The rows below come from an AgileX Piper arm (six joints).
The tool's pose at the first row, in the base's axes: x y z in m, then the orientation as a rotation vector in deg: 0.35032, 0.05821, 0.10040, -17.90, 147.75, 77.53
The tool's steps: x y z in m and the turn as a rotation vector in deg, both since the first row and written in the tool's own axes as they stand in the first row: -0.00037, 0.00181, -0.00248, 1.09, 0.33, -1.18; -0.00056, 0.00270, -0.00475, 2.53, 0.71, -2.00; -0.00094, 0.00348, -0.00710, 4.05, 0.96, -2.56; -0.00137, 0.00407, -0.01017, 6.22, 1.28, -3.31; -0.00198, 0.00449, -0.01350, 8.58, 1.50, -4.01; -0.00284, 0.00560, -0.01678, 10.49, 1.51, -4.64; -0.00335, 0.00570, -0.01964, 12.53, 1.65, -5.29; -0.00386, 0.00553, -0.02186, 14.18, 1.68, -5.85; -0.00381, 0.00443, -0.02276, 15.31, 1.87, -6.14; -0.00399, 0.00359, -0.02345, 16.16, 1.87, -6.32
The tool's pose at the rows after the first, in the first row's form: 0.34994, 0.05720, 0.10330, -19.44, 148.06, 75.74; 0.34967, 0.05583, 0.10531, -20.50, 148.78, 73.60; 0.34960, 0.05435, 0.10733, -21.12, 149.54, 71.42; 0.34958, 0.05218, 0.10962, -21.91, 150.56, 68.29; 0.34975, 0.04972, 0.11197, -22.52, 151.57, 64.89; 0.34996, 0.04770, 0.11490, -22.95, 152.17, 62.09; 0.35017, 0.04543, 0.11671, -23.47, 152.87, 59.11; 0.35051, 0.04355, 0.11796, -23.87, 153.32, 56.68; 0.35069, 0.04219, 0.11758, -24.15, 153.79, 55.06; 0.35104, 0.04117, 0.11736, -24.21, 154.04, 53.83
